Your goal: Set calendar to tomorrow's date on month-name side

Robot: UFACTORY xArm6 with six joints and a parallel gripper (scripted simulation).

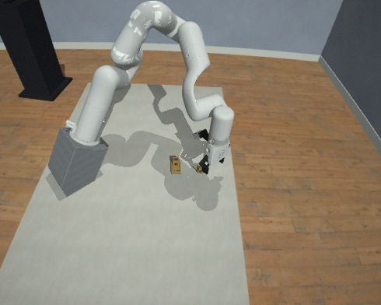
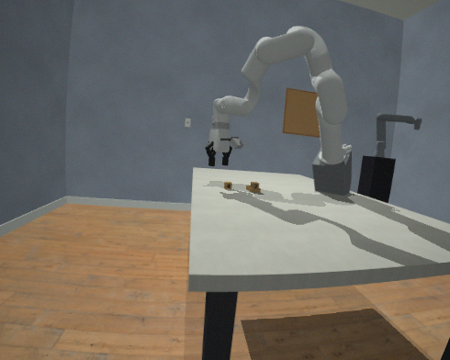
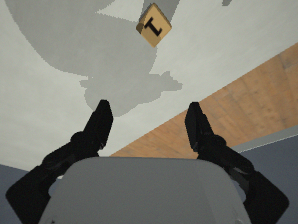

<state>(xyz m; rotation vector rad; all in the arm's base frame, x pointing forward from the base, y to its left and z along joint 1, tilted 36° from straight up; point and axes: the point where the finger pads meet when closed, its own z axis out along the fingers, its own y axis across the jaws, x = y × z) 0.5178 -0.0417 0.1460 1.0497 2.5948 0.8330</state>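
The wooden digit cube is 9 cm below my hand, 5 cm behind it and 4 cm to the left of it. From my hand the other things lie so: wooden calendar tray: 16 cm behind, 9 cm below, 4 cm to the left.
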